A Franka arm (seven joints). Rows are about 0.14 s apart.
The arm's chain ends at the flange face. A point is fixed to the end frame.
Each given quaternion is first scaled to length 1.
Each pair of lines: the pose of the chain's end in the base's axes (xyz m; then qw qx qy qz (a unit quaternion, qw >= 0)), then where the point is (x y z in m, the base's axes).
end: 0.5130, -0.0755, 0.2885, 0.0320, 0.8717, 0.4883, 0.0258
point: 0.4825 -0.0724 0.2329
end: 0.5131, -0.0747, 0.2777, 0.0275, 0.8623, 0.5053, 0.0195
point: 0.4817 -0.0728 0.2226
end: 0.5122, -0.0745, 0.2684, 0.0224, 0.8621, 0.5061, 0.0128
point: 0.4798 -0.0725 0.2138
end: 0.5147, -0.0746, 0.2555, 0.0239, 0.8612, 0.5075, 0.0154
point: 0.4827 -0.0727 0.2007
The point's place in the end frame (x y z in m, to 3 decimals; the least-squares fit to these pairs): -0.014 -0.032 0.053
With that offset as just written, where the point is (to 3 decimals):
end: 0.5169, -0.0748, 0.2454, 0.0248, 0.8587, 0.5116, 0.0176
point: 0.485 -0.073 0.190
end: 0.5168, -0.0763, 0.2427, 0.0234, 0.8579, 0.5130, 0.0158
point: 0.485 -0.075 0.188
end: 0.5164, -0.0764, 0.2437, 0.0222, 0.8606, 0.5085, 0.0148
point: 0.484 -0.074 0.189
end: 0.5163, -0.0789, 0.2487, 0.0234, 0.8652, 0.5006, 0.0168
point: 0.484 -0.076 0.194
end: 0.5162, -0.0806, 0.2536, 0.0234, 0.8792, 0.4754, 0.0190
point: 0.485 -0.076 0.199
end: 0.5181, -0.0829, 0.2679, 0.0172, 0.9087, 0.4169, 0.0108
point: 0.487 -0.074 0.214
